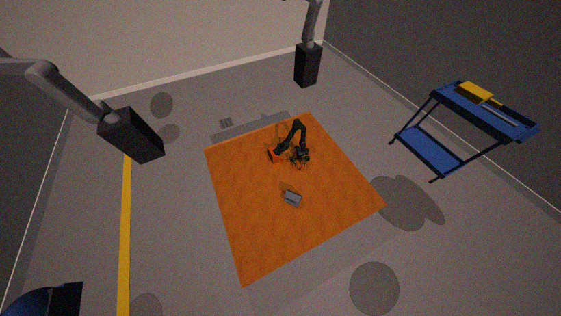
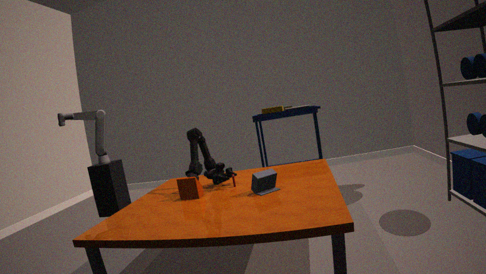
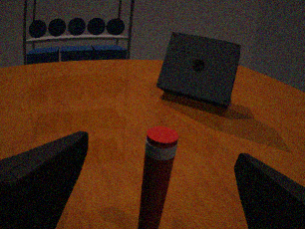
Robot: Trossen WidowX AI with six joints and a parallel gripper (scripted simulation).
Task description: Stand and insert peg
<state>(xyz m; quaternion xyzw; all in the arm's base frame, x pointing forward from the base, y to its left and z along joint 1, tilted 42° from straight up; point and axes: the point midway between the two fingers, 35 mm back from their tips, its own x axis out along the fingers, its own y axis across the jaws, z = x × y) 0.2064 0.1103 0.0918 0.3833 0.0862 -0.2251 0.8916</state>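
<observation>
The red peg lies 10 mm below my gripper tip. Round my gripper tip: grey sloped panel: 210 mm ahead, 200 mm to the right, 10 mm below.
</observation>
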